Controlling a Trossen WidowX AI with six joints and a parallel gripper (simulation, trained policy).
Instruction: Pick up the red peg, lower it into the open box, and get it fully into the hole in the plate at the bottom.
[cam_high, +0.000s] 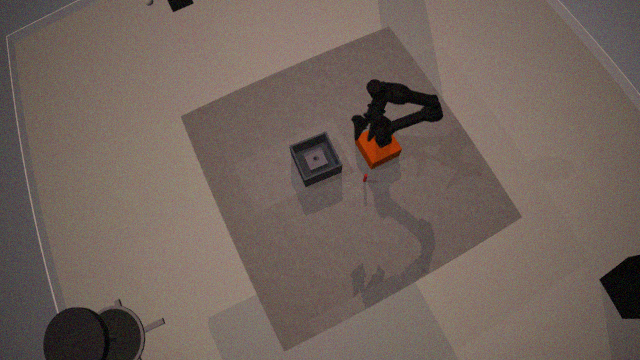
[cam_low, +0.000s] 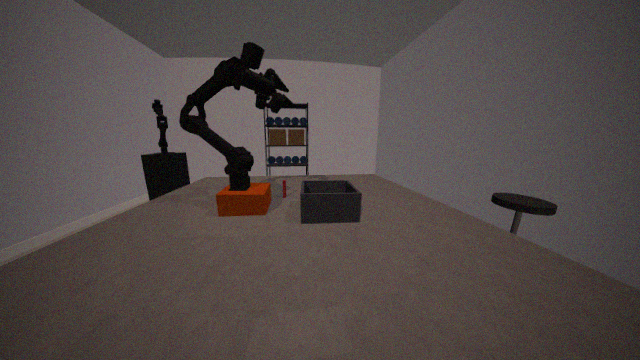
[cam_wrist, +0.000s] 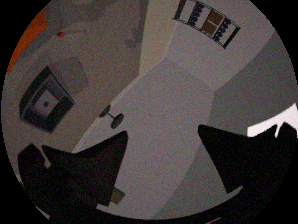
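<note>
Now: the red peg 4 cm behind my gripper tip, 4 cm to the left of it and 39 cm below it. The rest, counted from my gripper tip: grey box: 13 cm ahead, 15 cm to the right, 40 cm below; holed plate: 13 cm ahead, 15 cm to the right, 38 cm below.
</note>
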